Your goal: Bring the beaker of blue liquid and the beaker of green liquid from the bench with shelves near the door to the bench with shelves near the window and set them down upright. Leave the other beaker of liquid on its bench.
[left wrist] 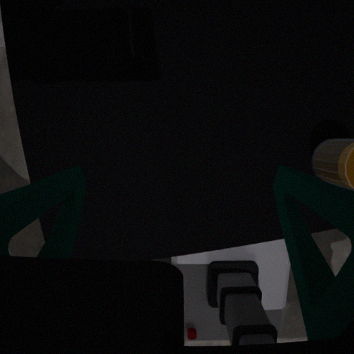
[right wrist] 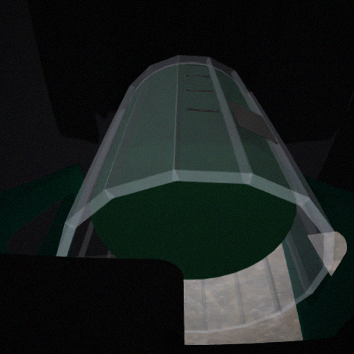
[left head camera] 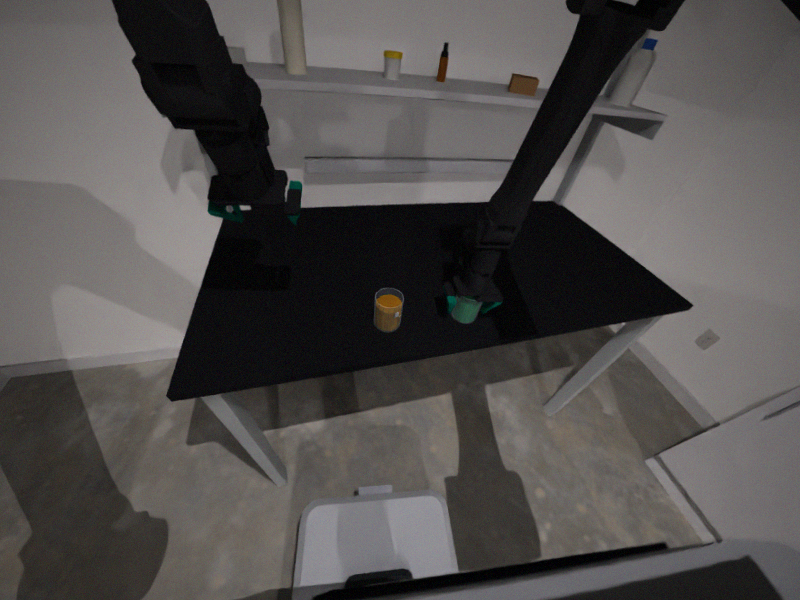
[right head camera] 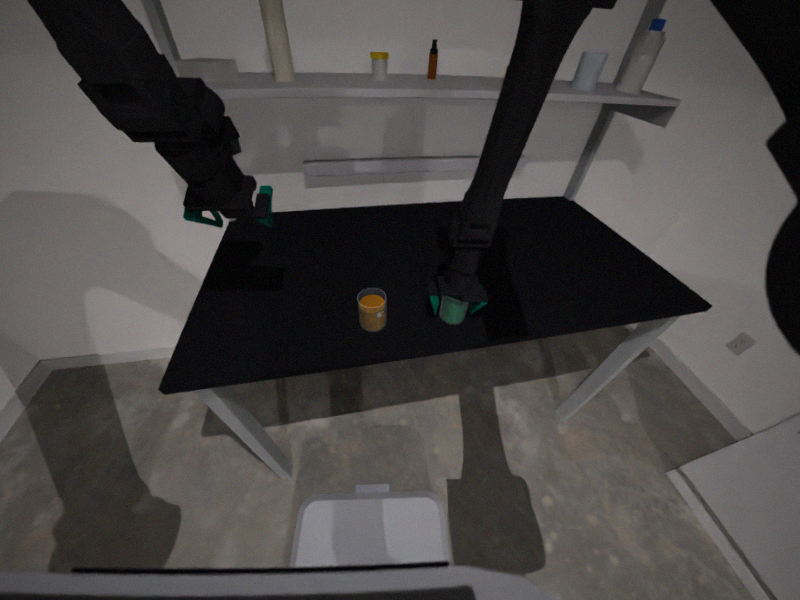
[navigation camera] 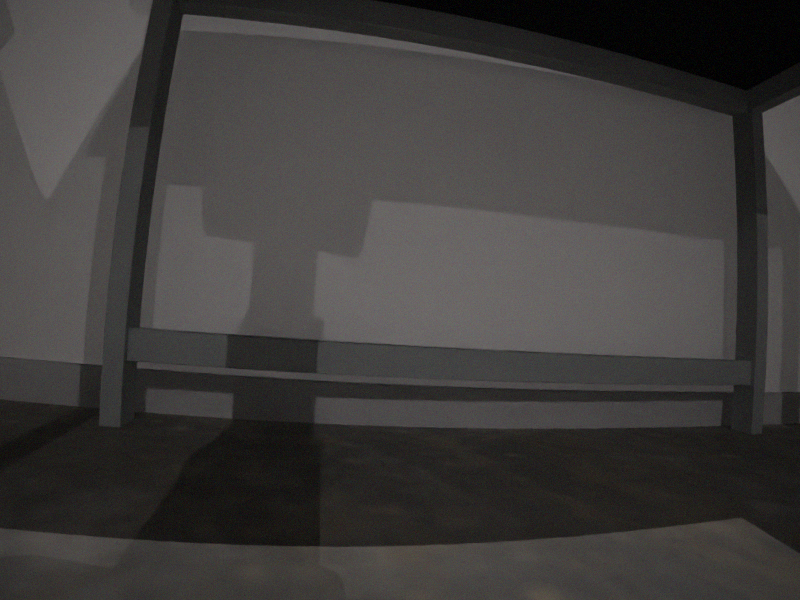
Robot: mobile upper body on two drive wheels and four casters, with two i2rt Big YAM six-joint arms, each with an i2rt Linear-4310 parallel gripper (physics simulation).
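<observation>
The beaker of green liquid [left head camera: 465, 312] [right head camera: 453, 312] [right wrist: 175, 145] stands upright near the front edge of the black bench [left head camera: 336, 258] [right head camera: 323, 258] [left wrist: 175, 125]. My right gripper [left head camera: 468, 308] [right head camera: 455, 308] [right wrist: 177, 175] is open around it, a finger on each side, not closed on it. The beaker of orange liquid [left head camera: 387, 314] [right head camera: 372, 314] [left wrist: 331, 162] stands upright to the left of the green one in the head views. My left gripper [left head camera: 261, 216] [right head camera: 237, 221] [left wrist: 179, 175] is open and empty above the bench's left back part. The beaker of blue liquid does not show.
A wall shelf [left head camera: 348, 83] [right head camera: 336, 85] above the bench's back bears a yellow-lidded jar [left head camera: 392, 65] [right head camera: 379, 66], a brown bottle [left head camera: 442, 67] [right head camera: 432, 65] and a blue-capped bottle [left head camera: 633, 77] [right head camera: 641, 63]. Bench legs [left head camera: 248, 439] [navigation camera: 116, 277] and a low crossbar [navigation camera: 452, 363] stand ahead.
</observation>
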